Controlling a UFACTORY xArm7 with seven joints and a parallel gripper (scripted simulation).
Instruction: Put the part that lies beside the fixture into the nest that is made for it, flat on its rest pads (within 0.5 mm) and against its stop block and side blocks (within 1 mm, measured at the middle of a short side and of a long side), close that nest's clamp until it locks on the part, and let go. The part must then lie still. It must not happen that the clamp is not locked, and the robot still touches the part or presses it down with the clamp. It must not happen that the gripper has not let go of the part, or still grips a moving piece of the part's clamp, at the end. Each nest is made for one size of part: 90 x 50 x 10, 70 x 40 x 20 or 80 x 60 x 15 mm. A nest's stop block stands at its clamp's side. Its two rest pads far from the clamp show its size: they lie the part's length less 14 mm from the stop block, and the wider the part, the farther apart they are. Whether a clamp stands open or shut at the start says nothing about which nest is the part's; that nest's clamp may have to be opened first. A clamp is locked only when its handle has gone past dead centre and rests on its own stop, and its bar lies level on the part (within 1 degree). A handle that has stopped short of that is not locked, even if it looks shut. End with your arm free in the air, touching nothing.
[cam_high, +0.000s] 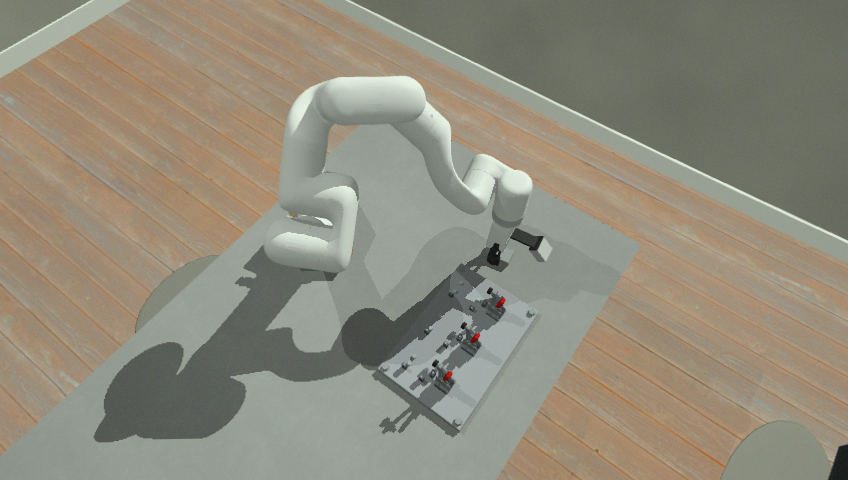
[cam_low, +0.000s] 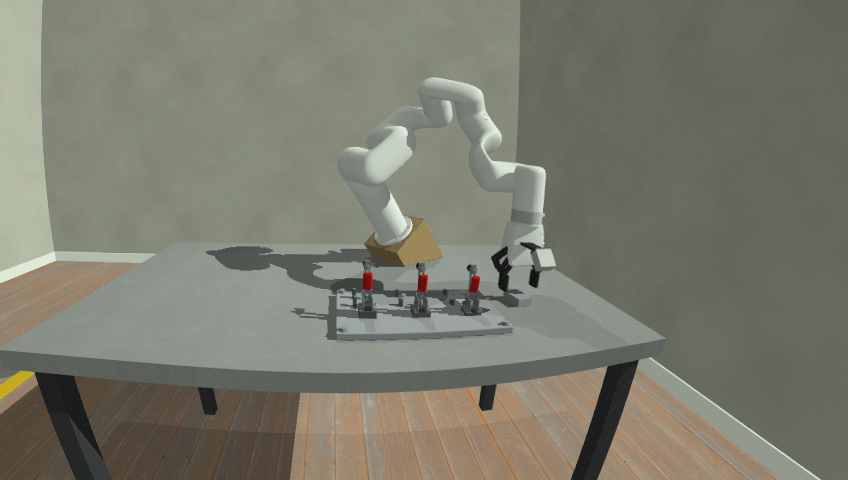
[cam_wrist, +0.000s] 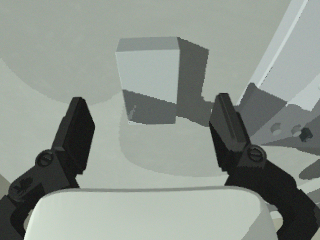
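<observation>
Now: the part 4 cm below my hand. From my hand the other things lie so: fixture plate 26 cm to the right, 4 cm below, 3 cm ahead.
</observation>
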